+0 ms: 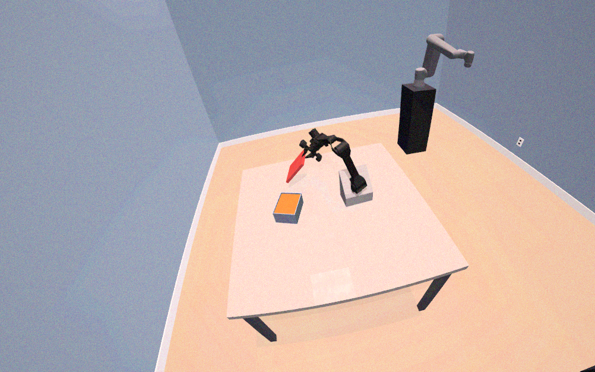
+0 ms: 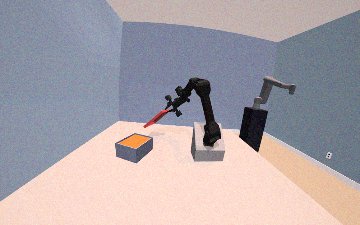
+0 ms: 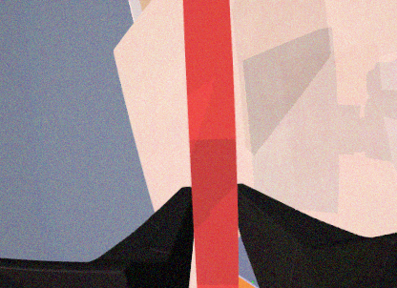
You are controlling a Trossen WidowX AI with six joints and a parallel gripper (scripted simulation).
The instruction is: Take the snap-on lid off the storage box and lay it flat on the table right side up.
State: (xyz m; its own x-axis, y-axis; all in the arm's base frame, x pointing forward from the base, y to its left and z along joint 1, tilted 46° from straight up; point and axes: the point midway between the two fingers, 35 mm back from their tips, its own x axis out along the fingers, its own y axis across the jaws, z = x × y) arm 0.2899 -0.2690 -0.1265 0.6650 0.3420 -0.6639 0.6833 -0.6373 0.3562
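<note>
My gripper tip is now 60 mm short of the red lid and 60 mm above it. Round my gripper tip: storage box (150 mm ahead, 290 mm to the left, 190 mm below).
</note>
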